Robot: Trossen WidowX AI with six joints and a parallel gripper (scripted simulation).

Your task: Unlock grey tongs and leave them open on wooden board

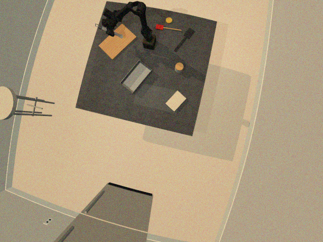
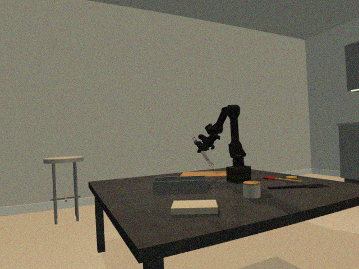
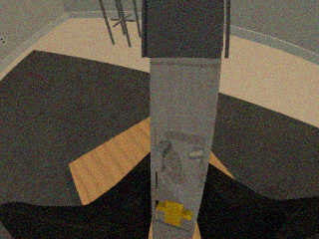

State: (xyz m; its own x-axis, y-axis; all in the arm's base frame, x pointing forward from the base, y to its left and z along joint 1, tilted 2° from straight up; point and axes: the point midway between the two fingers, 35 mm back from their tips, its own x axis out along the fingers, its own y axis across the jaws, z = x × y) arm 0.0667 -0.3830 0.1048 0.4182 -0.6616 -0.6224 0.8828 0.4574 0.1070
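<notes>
The wooden board lies 17 cm below my gripper tip, 5 cm to the left of it and 3 cm behind it. From my gripper tip the other things lie so: wood-lidded pot 77 cm to the left, 14 cm below, 10 cm ahead; roasting tin 38 cm to the left, 31 cm ahead, 15 cm below; red spatula 51 cm to the left, 31 cm behind, 17 cm below.
</notes>
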